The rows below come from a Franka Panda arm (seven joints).
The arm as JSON. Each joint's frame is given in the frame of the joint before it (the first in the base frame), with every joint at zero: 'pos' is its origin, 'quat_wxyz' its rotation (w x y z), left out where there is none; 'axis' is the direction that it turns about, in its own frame. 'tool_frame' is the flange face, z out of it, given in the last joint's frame.
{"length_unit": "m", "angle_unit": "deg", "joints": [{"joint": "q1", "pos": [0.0, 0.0, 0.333], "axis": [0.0, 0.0, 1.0]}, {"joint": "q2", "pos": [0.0, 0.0, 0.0], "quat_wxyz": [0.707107, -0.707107, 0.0, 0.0], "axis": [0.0, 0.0, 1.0]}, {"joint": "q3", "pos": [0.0, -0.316, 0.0], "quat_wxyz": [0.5, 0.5, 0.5, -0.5], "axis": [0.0, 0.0, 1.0]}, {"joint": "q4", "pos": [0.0, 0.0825, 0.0], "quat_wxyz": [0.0, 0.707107, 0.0, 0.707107], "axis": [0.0, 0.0, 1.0]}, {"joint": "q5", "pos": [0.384, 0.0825, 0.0], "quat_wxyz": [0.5, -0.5, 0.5, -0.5], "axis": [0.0, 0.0, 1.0]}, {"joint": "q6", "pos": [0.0, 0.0, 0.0], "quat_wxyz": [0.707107, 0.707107, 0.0, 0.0], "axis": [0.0, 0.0, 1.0]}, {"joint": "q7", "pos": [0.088, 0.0, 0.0], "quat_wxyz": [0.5, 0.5, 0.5, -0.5], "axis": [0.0, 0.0, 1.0]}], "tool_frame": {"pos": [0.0, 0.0, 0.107], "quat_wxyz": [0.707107, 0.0, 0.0, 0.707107]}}
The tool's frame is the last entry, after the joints.
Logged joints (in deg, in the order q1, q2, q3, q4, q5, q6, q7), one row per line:
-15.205 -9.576 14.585 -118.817 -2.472 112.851 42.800
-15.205 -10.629 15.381 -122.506 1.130 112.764 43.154
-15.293 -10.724 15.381 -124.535 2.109 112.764 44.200
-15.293 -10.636 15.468 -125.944 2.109 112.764 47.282
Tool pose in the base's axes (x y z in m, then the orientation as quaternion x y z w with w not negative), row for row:
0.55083 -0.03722 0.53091 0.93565 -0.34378 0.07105 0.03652
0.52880 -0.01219 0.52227 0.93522 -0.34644 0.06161 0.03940
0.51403 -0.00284 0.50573 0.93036 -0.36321 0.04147 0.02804
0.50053 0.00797 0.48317 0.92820 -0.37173 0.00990 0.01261
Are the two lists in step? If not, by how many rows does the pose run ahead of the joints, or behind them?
The pose runs 2 rows behind the joints: the pose in row i belongs to the joints in row i - 2.
